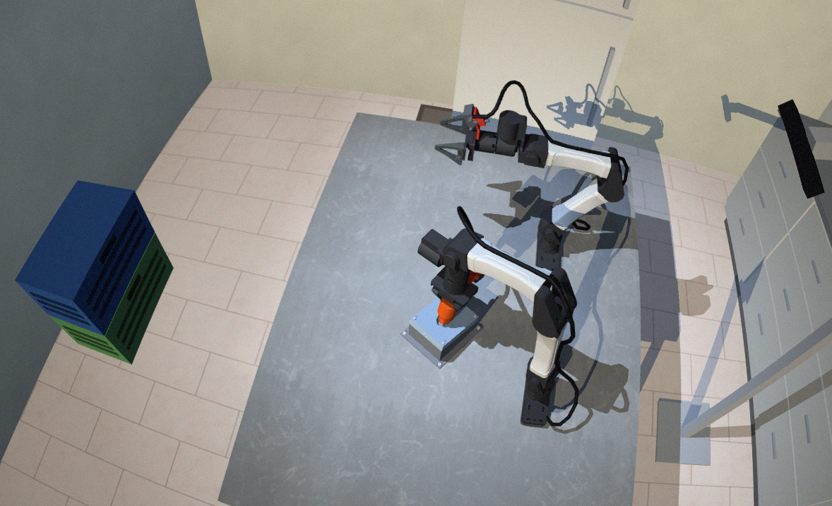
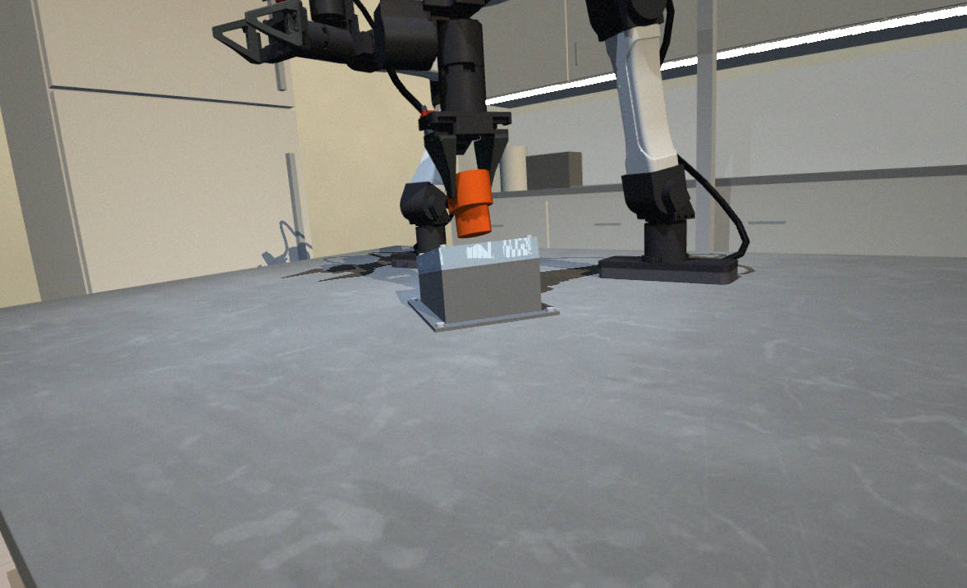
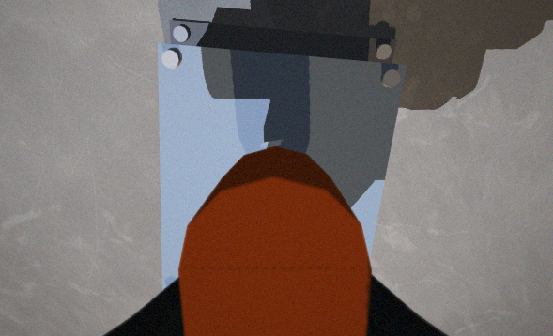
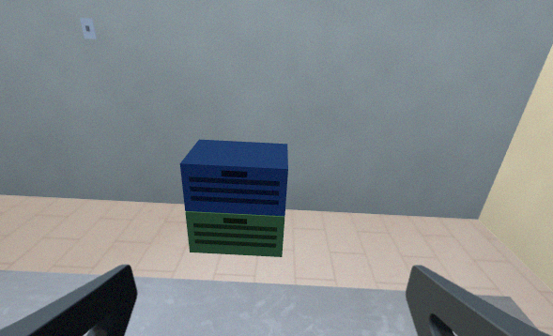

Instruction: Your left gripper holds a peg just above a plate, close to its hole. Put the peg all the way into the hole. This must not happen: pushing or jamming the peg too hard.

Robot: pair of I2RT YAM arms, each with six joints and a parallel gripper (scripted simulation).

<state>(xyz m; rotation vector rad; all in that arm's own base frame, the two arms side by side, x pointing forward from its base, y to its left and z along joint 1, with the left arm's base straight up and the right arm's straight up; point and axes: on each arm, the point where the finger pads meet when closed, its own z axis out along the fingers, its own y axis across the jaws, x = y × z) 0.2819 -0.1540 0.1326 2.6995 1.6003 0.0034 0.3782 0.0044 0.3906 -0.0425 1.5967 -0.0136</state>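
Right now my left hand is 90 mm above the pale blue plate, 10 mm to the right of it and 10 mm short of it. The rest, counted from my left hand: orange stepped peg (20 mm below); flange (110 mm below, 10 mm to the left, 10 mm ahead).
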